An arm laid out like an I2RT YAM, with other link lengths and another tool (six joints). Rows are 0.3 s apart.
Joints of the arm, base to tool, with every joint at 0 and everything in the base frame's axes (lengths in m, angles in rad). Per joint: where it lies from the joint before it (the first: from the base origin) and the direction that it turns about. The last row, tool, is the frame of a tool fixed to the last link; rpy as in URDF.
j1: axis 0 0 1 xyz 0 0 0.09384
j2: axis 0 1 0 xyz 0.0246 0.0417 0.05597
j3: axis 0 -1 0 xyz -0.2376 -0.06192 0
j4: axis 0 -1 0 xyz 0.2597 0.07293 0.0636
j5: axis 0 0 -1 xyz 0.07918 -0.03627 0.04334
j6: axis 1 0 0 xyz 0.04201 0 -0.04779
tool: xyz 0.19 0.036 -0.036 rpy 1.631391 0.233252 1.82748
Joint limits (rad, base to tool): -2.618..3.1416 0..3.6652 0..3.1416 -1.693..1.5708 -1.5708..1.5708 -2.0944..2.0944
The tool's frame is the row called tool.
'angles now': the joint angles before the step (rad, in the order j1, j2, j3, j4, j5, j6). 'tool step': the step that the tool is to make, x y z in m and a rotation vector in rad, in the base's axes. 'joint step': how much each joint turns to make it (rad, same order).
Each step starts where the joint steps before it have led.
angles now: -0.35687 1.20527 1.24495 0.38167 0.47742 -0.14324
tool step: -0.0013 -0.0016 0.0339 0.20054 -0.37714 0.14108
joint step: -0.03345 0.03679 -0.01094 0.13892 -0.00943 0.41269
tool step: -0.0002 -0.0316 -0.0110 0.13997 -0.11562 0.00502
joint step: -0.05048 0.05331 0.01472 -0.00721 0.03346 0.20377
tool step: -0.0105 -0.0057 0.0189 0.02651 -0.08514 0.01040
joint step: -0.02112 0.00210 0.03060 -0.00108 0.00025 0.07828
